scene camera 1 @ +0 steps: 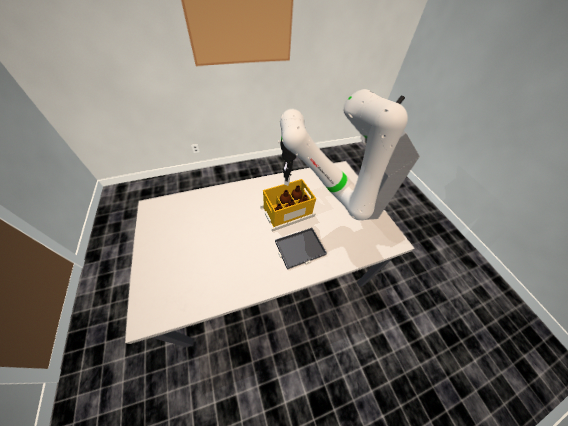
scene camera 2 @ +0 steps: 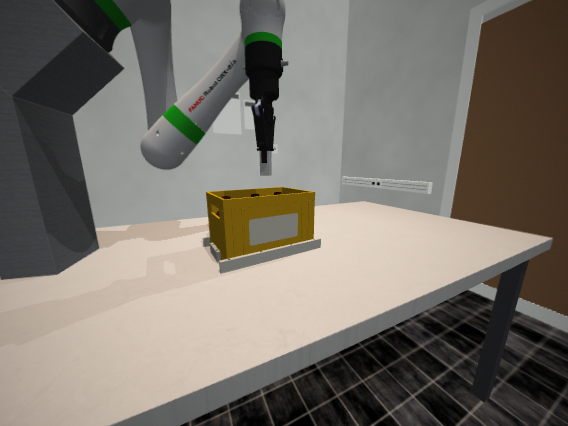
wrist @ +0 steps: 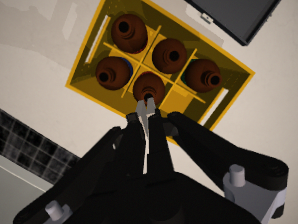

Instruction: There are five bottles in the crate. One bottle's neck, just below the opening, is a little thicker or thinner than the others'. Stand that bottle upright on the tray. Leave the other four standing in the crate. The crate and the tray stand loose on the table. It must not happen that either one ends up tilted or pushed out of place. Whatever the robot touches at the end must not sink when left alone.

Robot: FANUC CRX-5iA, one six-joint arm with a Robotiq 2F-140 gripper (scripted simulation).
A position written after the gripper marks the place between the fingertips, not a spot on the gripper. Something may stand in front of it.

Observation:
In view: the gripper (scene camera 2: 266, 175), a dark grey tray (scene camera 1: 296, 249), a bottle (wrist: 112, 73), a crate (scene camera 2: 245, 225), a bottle (wrist: 131, 38) and a bottle (wrist: 148, 84).
The gripper is seen too in the wrist view (wrist: 148, 107).

